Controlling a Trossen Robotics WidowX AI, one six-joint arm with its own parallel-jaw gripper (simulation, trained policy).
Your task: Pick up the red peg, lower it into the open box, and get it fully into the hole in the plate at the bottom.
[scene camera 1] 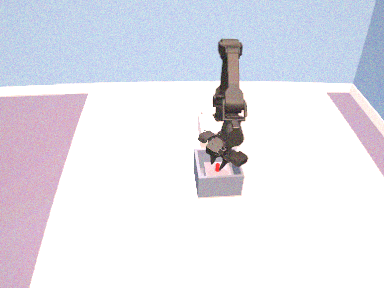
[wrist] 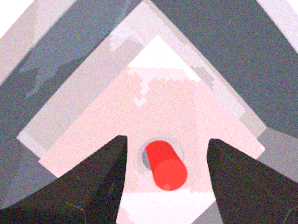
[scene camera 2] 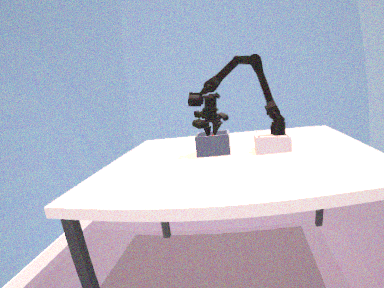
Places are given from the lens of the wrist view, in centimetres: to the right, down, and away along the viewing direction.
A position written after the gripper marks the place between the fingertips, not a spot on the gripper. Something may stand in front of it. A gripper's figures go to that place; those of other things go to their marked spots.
gripper [wrist: 167,146]: 1, 2, 10
grey box [wrist: 62,62]: -4, -2, 11
red peg [wrist: 169,173]: 1, 2, 9
